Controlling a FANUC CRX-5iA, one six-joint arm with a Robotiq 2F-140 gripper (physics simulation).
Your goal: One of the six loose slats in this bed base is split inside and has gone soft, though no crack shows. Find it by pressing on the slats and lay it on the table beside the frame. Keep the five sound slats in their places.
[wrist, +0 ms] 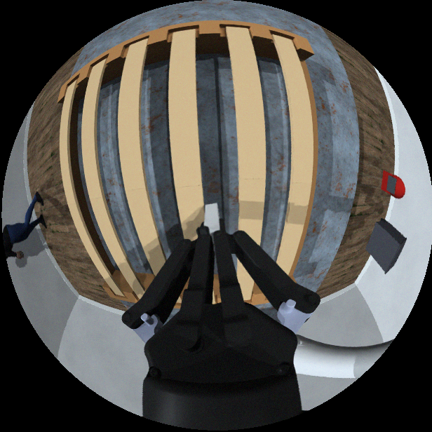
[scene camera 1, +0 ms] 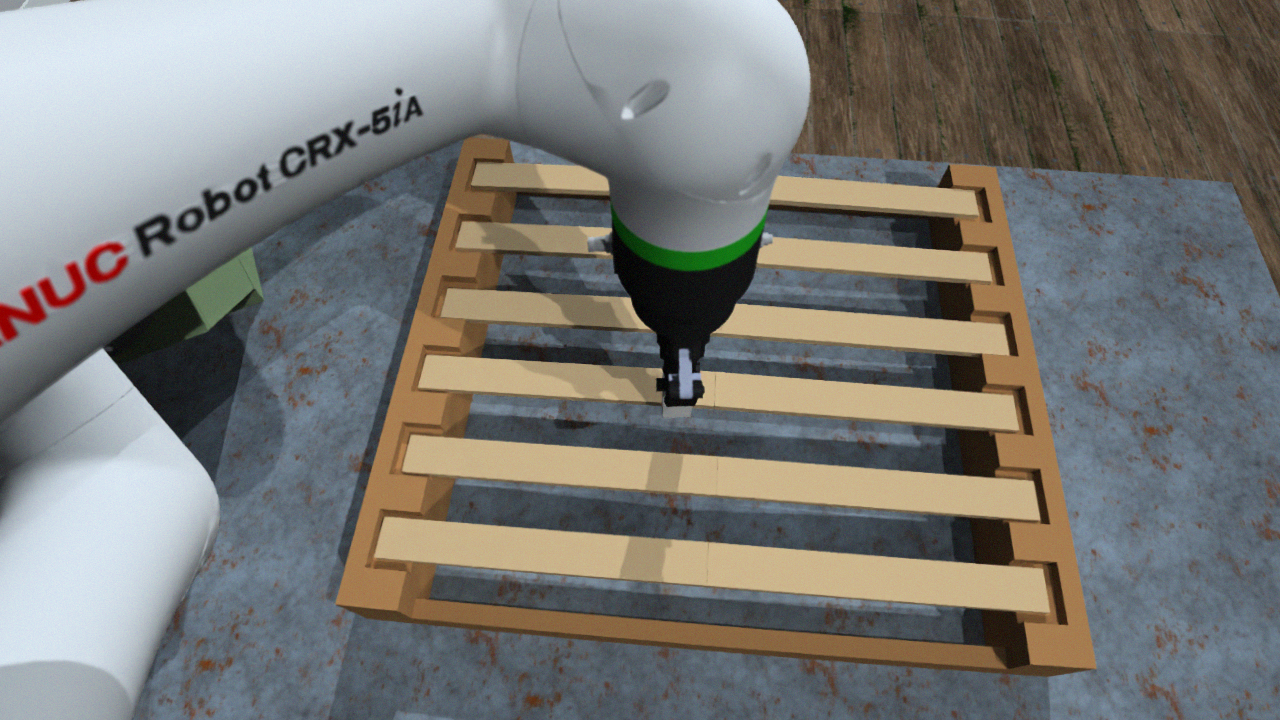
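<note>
The wooden bed frame [scene camera 1: 716,634] [wrist: 209,28] lies on the table and carries six pale slats, all seated in its notches at both ends. In the scene view, counted from the near side, they are the first [scene camera 1: 537,547] [wrist: 301,125], second [scene camera 1: 554,462] [wrist: 248,125], third [scene camera 1: 850,402] [wrist: 184,110], fourth [scene camera 1: 850,326] [wrist: 132,105], fifth [scene camera 1: 877,257] and sixth [scene camera 1: 877,195]. None looks cracked. My gripper [scene camera 1: 677,409] [wrist: 212,212] is shut and empty, pointing down, with its pale tips at the near edge of the third slat. Contact cannot be told.
The rust-flecked grey table [scene camera 1: 1163,358] [wrist: 336,125] extends on both sides of the frame. A green box [scene camera 1: 223,291] stands to the left, partly hidden by the white arm [scene camera 1: 268,116]. A grey box [wrist: 386,245], a red object [wrist: 392,185] and a person [wrist: 22,232] are farther off.
</note>
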